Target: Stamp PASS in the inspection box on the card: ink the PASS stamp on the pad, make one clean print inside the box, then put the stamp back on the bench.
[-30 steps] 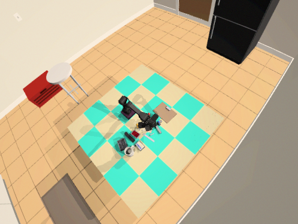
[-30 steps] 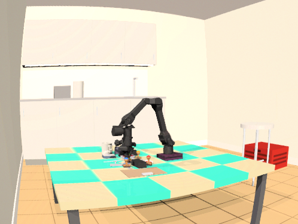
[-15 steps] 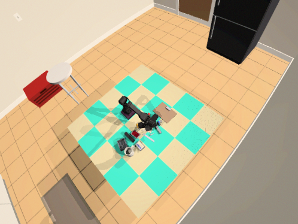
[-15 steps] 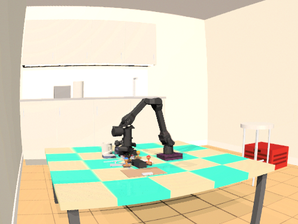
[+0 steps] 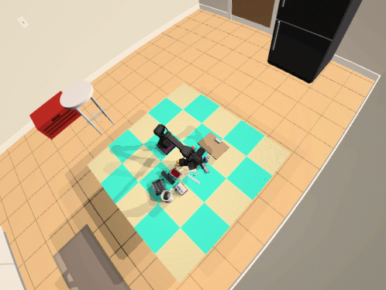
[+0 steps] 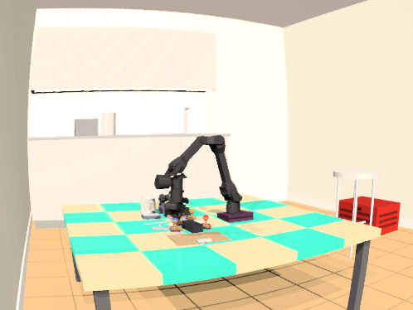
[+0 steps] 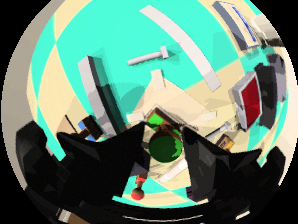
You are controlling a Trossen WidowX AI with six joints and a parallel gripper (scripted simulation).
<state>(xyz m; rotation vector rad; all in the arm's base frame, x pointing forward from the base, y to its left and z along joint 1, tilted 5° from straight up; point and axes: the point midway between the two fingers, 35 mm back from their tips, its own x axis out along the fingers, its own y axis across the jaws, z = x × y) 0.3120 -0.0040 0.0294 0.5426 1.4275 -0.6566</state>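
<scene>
My gripper tip is right at the green-knobbed stamp. The rest, counted from my gripper tip: ruler 7 cm ahead, 8 cm to the right, 2 cm below; then black block 2 cm behind, 11 cm to the left; then orange-knobbed stamp 11 cm behind, 6 cm to the right.
</scene>
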